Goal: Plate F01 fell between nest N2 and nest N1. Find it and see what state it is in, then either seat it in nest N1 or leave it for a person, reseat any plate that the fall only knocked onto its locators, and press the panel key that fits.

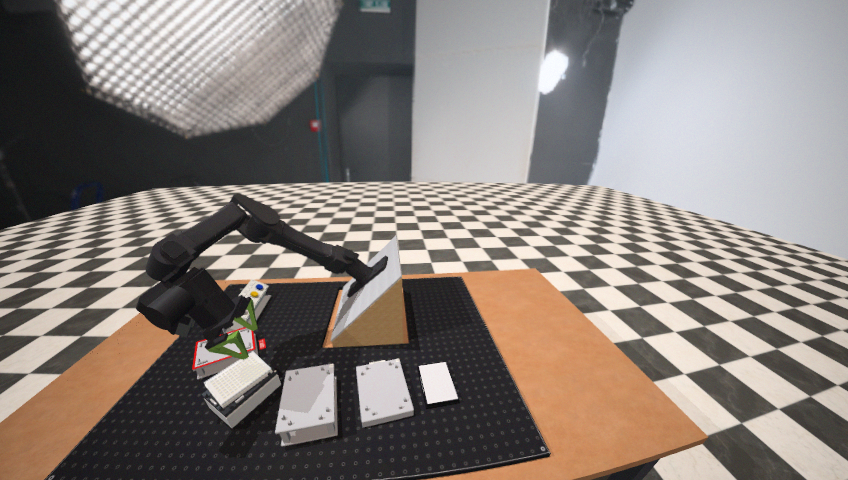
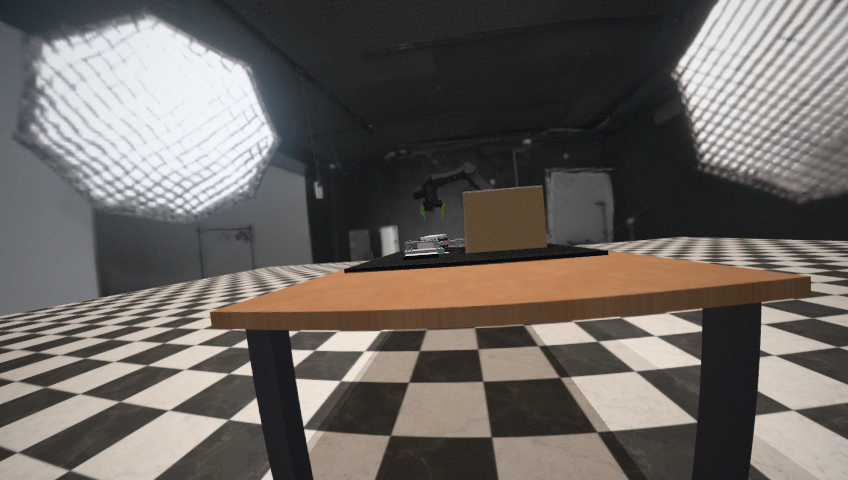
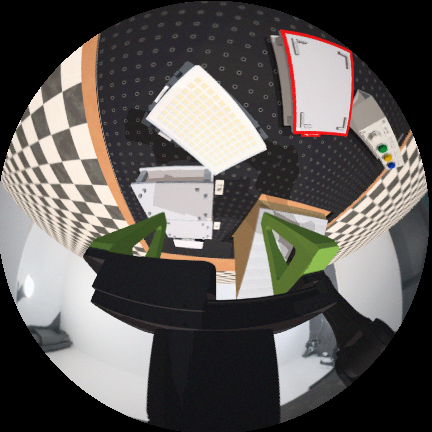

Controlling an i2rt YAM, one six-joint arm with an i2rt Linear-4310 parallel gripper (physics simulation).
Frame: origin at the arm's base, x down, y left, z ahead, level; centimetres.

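Seen in the pictures: gripper, fingertip midpoint: [image 1: 251, 343] [image 2: 434, 219] [image 3: 213, 217]; arm's base, origin of the base link: [image 1: 368, 277] [image 2: 505, 216].
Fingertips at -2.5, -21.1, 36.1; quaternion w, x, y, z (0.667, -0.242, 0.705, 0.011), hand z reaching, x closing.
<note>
Offsets run from my fingertips to a thing's middle, as dx, dy, dz.
A white well plate {+9.0, -4.6, +2.4} [image 1: 238, 379] [image 3: 207, 120] lies on a grey block with dark parts showing at its edges; its label is not readable, and I cannot tell whether it is fully seated. Nest N1 {+13.0, +13.6, +4.4} [image 1: 307, 397] [image 3: 182, 197], a grey block with small pins, stands beside it and carries no plate. A lower pinned grey block {+14.6, +30.4, -1.1} [image 1: 383, 392] [image 3: 189, 228] stands beyond N1. The panel {+12.0, -23.9, -30.5} [image 1: 258, 292] [image 3: 370, 125] has green {+9.8, -21.3, -28.4} [image 3: 382, 148], yellow {+9.8, -22.1, -33.3} [image 3: 387, 158] and blue {+9.8, -23.0, -38.2} [image 3: 391, 165] keys. My gripper [image 1: 250, 343] [image 2: 433, 217] [image 3: 213, 217] is open and empty, above the objects near the well plate.
A red-bordered grey stand [image 1: 226, 350] [image 3: 322, 85] with corner brackets stands between the well plate and the panel. A tall wedge [image 1: 374, 318] [image 2: 504, 220] [image 3: 252, 245] with a sloping grey face stands behind N1. A white flat piece {+15.5, +44.5, -3.9} [image 1: 437, 382] lies beyond the lower block.
</note>
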